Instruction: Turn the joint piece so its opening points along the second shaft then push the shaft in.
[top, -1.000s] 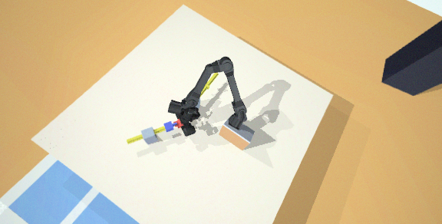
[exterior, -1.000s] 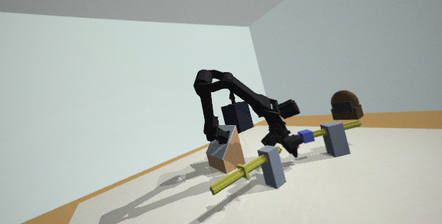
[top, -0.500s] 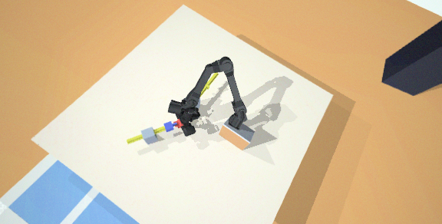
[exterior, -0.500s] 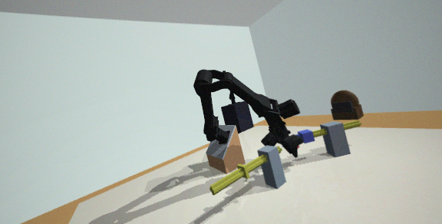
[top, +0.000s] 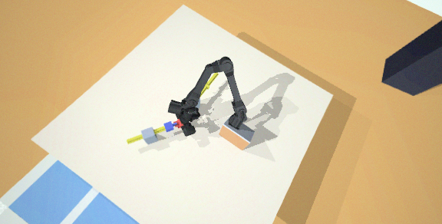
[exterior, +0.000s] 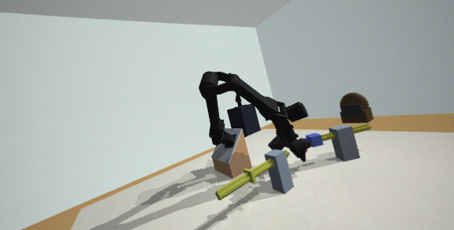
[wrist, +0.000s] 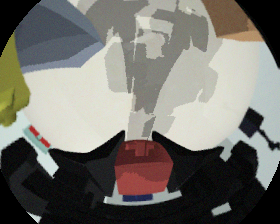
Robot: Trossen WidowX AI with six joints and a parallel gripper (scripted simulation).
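The red square joint piece lies 5 cm above my gripper tip.
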